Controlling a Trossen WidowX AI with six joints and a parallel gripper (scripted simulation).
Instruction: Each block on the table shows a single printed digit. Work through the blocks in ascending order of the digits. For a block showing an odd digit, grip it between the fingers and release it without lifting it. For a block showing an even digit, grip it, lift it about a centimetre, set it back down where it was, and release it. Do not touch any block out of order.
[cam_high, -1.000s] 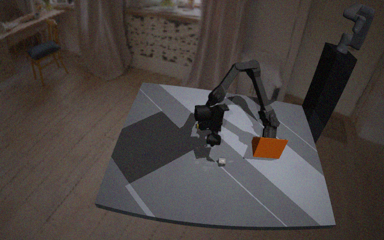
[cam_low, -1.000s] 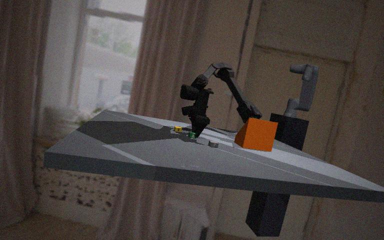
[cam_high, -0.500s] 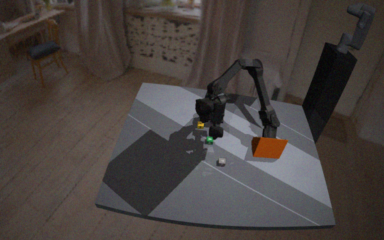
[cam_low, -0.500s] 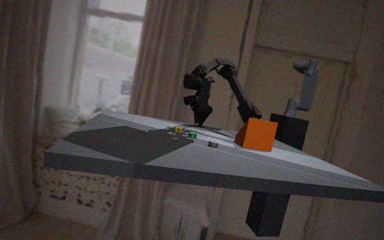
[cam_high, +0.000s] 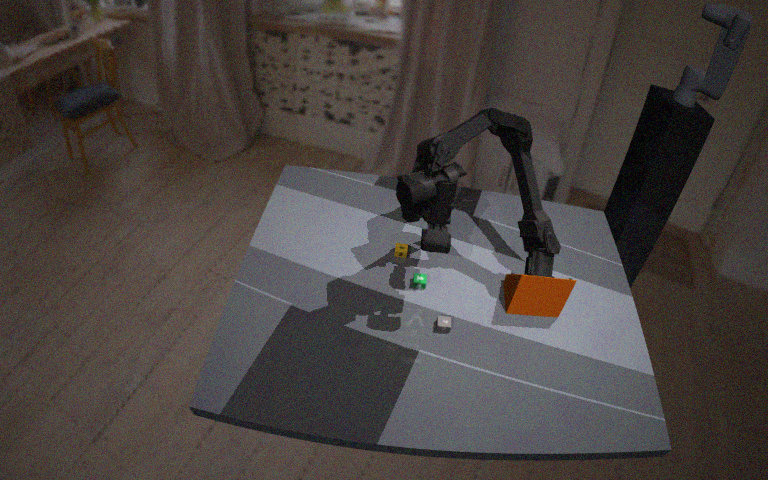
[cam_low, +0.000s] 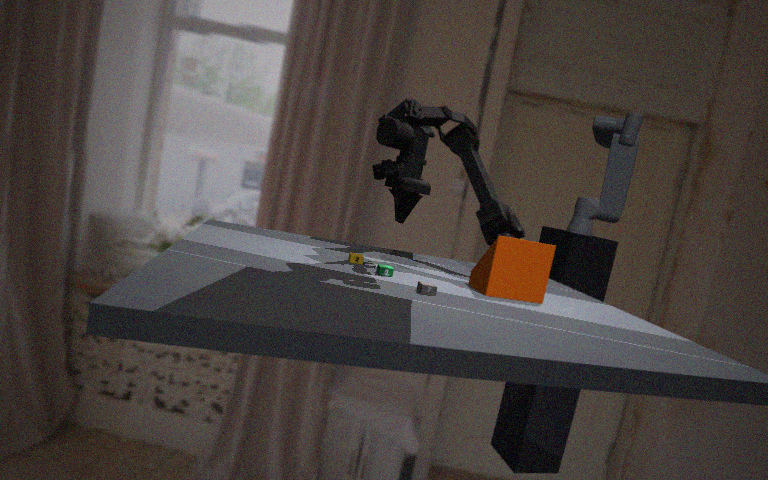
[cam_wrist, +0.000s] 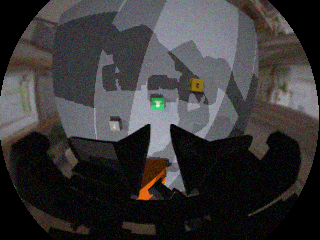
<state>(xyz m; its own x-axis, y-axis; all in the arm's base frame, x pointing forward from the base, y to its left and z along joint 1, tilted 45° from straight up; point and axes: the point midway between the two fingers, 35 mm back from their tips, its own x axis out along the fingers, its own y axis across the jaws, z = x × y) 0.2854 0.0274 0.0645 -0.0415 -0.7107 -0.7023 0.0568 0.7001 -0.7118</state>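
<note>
Now: the white block 13 cm to the left of my gripper tip, 11 cm below it and 5 cm behind it. Round my gripper tip: yellow block 11 cm below, 10 cm to the right, 6 cm ahead; then green block 11 cm below, 1 cm ahead.
</note>
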